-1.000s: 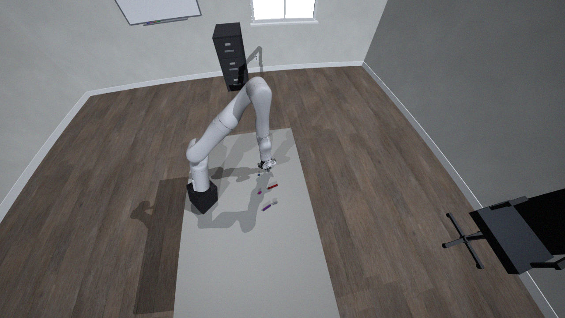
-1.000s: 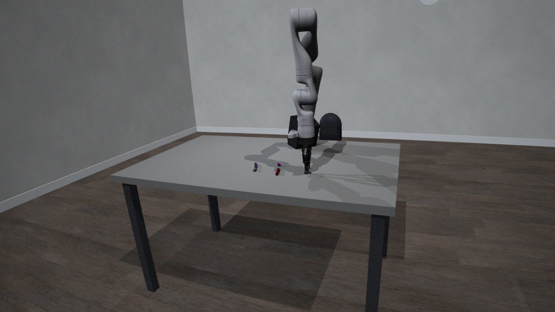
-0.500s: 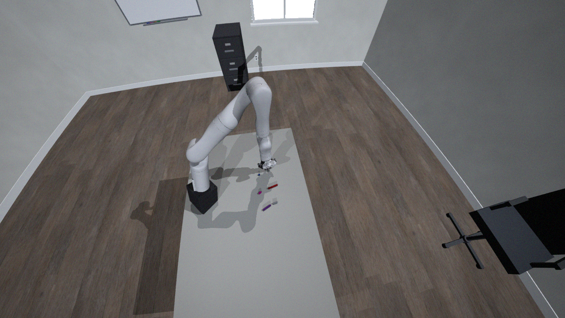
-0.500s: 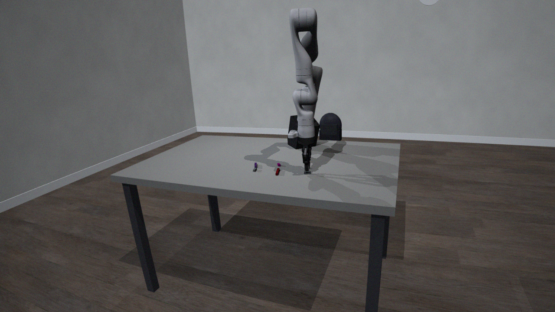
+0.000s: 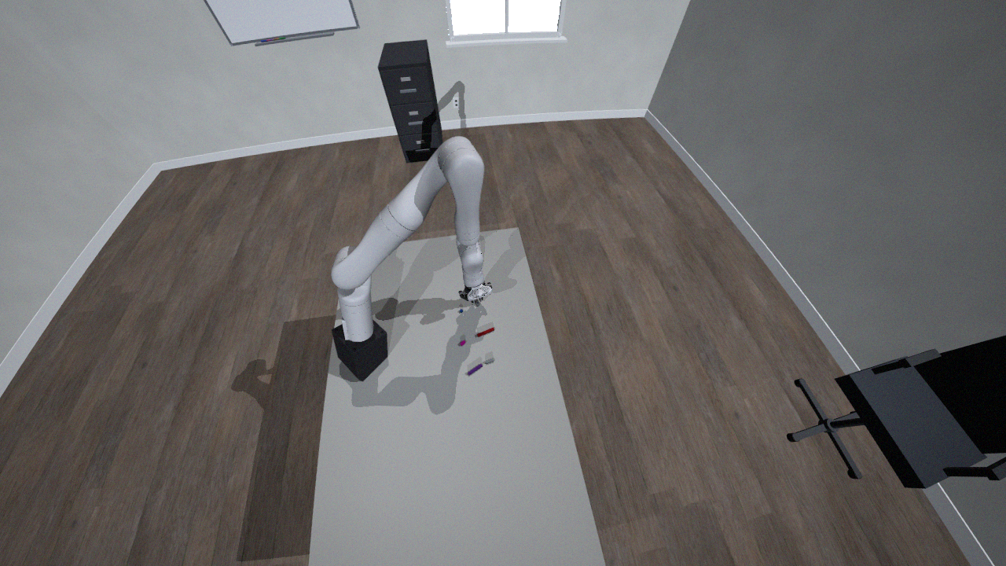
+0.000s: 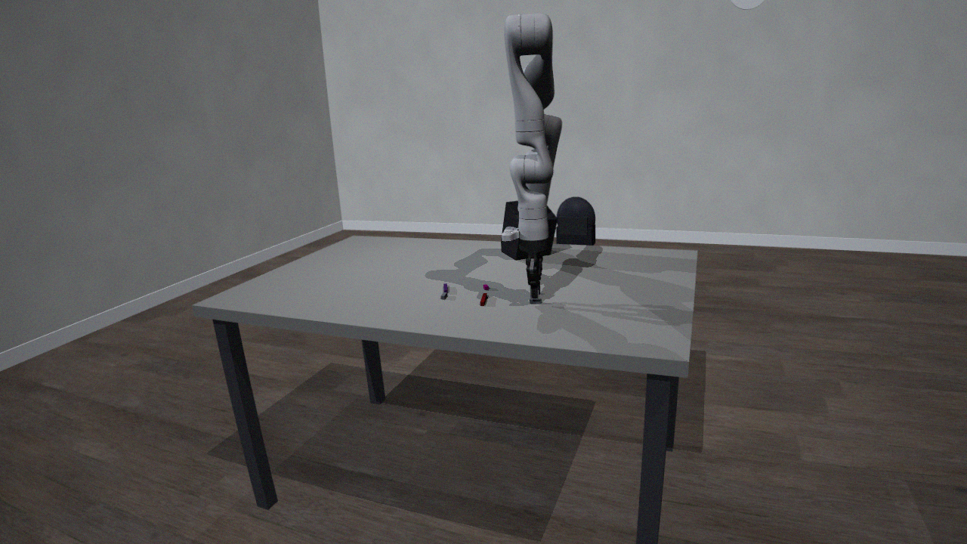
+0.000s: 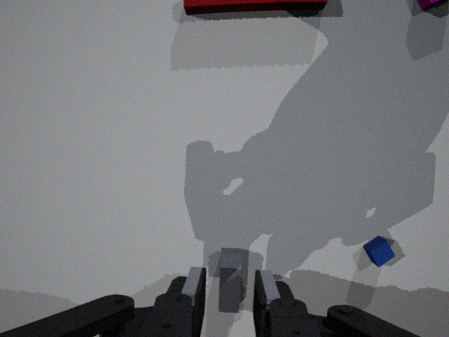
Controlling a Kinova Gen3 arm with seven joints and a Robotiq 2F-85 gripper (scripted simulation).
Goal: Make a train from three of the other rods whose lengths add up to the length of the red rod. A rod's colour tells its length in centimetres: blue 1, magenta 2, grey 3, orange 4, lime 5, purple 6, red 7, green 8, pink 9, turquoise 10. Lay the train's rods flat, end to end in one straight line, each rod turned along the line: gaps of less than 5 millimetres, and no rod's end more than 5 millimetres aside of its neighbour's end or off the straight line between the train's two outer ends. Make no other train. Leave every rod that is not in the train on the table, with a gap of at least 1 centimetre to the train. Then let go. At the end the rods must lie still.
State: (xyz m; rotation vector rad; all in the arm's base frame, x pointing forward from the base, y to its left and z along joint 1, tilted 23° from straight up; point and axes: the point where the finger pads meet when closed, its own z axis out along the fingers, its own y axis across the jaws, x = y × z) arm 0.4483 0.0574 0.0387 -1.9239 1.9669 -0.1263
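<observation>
The blue rod lies 70 mm behind my hand, 20 mm to the right of it and 30 mm below it. From my hand the other things lie so: grey rod: 20 mm behind, 260 mm to the right, 30 mm below; then red rod: 140 mm to the right, 30 mm below; then magenta rod: 100 mm behind, 160 mm to the right, 30 mm below.
</observation>
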